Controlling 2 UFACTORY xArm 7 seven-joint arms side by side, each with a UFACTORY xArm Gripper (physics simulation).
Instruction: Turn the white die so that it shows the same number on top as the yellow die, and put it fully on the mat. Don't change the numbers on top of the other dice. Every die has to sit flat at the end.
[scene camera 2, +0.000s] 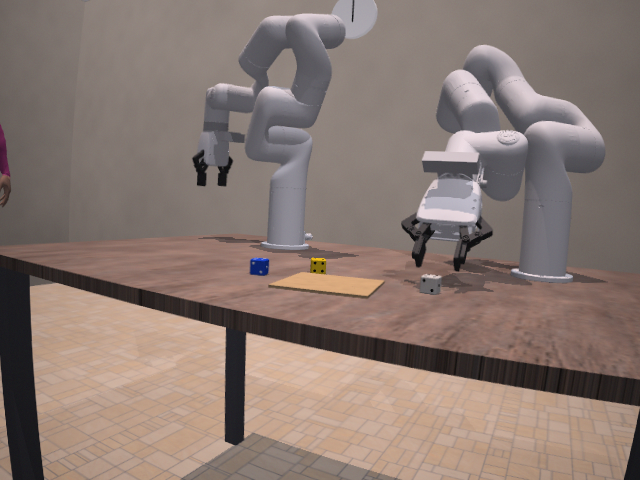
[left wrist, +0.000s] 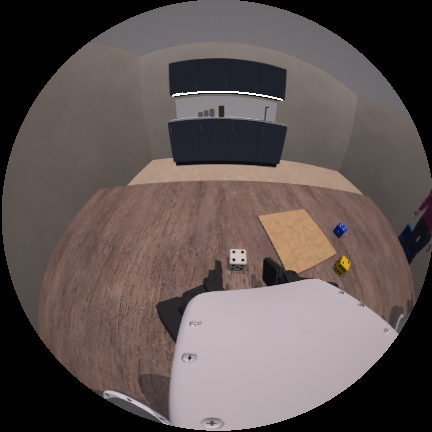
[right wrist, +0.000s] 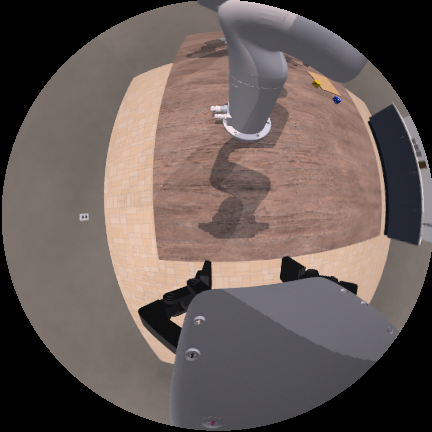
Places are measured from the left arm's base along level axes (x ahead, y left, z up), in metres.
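Pixels of known places: left gripper, fingertip midpoint: (scene camera 2: 436, 263) (left wrist: 241, 269); right gripper, fingertip midpoint: (scene camera 2: 211, 185) (right wrist: 247, 270); left arm's base, link origin: (scene camera 2: 541, 277); right arm's base, link origin: (scene camera 2: 284, 247) (right wrist: 246, 121).
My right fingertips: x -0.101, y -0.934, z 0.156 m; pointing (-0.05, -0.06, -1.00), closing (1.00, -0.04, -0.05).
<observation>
Ahead of a thing's pixels: the offset from my right fingertips to its top centre. Level surfaces: height alone.
The white die {0.424 m ahead, 0.775 m left, 0.131 m down} (scene camera 2: 430, 284) (left wrist: 238, 259) sits flat on the table, apart from the mat {0.469 m ahead, 0.636 m left, 0.152 m down} (scene camera 2: 326, 284) (left wrist: 297, 240) (right wrist: 328, 86); its top face shows four pips in the left wrist view. The yellow die {0.380 m ahead, 0.569 m left, 0.131 m down} (scene camera 2: 317, 265) (left wrist: 342, 265) (right wrist: 316, 83) sits beside the mat; its top number is too small to tell surely. The blue die {0.465 m ahead, 0.505 m left, 0.131 m down} (scene camera 2: 259, 266) (left wrist: 340, 230) (right wrist: 337, 100) sits off the mat. My left gripper (scene camera 2: 437, 265) (left wrist: 241, 269) is open and empty, above and behind the white die. My right gripper (scene camera 2: 211, 180) (right wrist: 247, 270) is open and empty, high up at the picture's left.
The wooden table {0.156 m down} (scene camera 2: 170, 273) (left wrist: 150, 240) (right wrist: 320, 185) carries both arm bases (scene camera 2: 285, 244) (scene camera 2: 541, 274). The right arm's base also shows in the right wrist view (right wrist: 247, 134). A person stands at the far left of the scene view.
</observation>
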